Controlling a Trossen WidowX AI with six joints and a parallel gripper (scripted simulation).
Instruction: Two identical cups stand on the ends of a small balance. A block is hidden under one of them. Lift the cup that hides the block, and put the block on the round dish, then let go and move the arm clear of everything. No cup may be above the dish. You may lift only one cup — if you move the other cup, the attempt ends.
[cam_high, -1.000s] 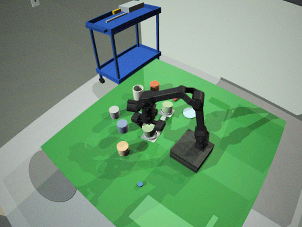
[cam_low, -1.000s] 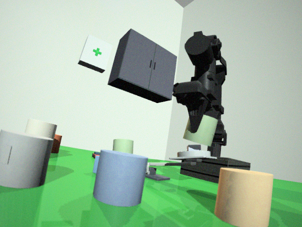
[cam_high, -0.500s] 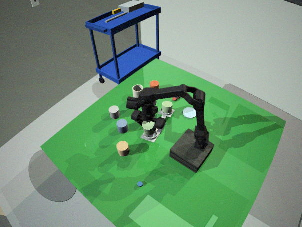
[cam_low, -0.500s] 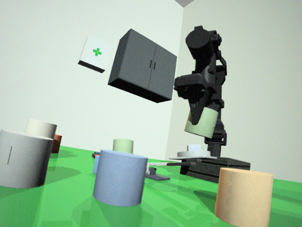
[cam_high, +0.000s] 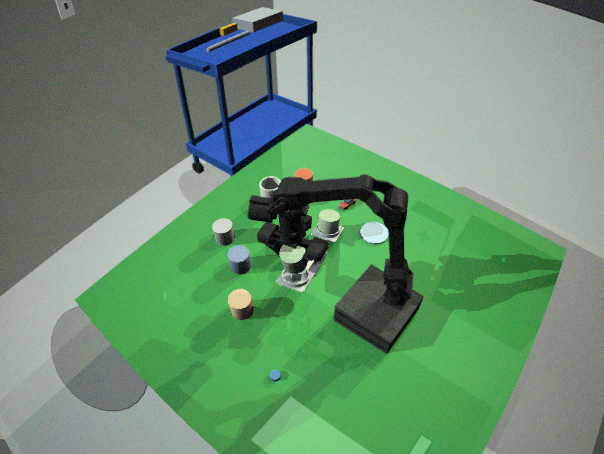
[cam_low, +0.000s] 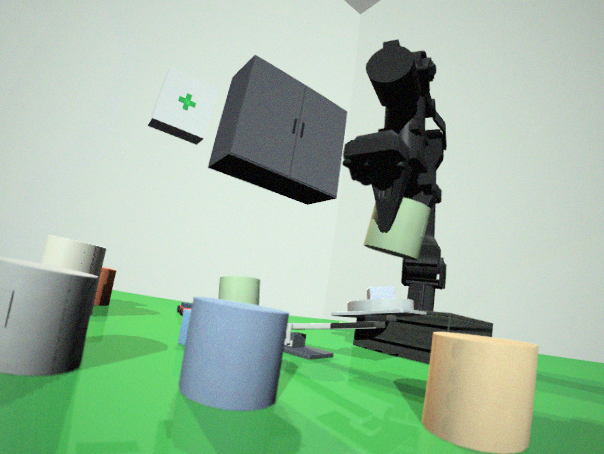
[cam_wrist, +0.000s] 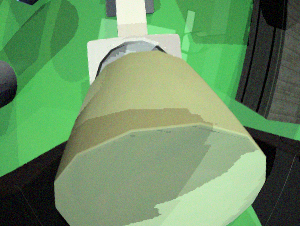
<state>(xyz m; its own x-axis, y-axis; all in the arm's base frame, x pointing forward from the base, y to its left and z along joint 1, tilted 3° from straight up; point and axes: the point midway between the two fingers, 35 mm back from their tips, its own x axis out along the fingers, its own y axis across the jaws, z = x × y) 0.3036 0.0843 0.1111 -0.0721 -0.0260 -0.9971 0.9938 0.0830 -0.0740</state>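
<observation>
Now: gripper tip 1 cm to the left of the block and 8 cm above it. From my gripper tip the other things lie so: tan cup 10 cm ahead, 12 cm to the left, 13 cm below; blue cup 20 cm ahead, 1 cm to the right, 13 cm below; balance 2 cm ahead, 14 cm to the right, 13 cm below.
</observation>
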